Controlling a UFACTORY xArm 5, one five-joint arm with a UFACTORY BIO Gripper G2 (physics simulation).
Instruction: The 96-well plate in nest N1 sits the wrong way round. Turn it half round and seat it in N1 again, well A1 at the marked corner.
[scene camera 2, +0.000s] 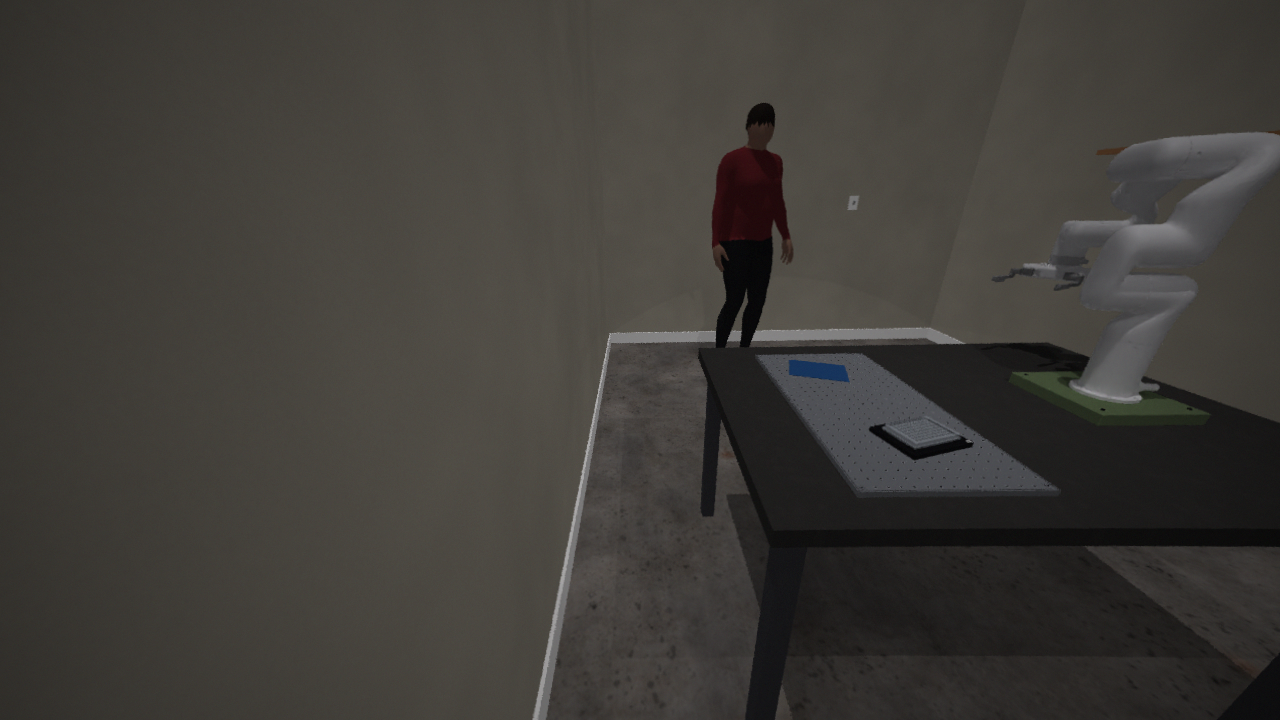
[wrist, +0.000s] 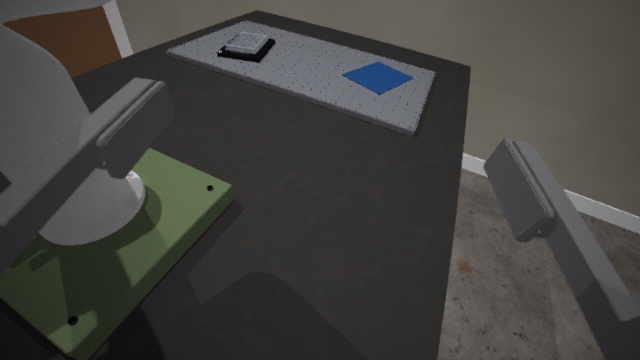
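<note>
Blue rectangle (scene camera 2: 796, 368), also at (wrist: 379, 78). 96-well plate (scene camera 2: 920, 432). Black nest (scene camera 2: 934, 450). Gripper (wrist: 334, 124).
</note>
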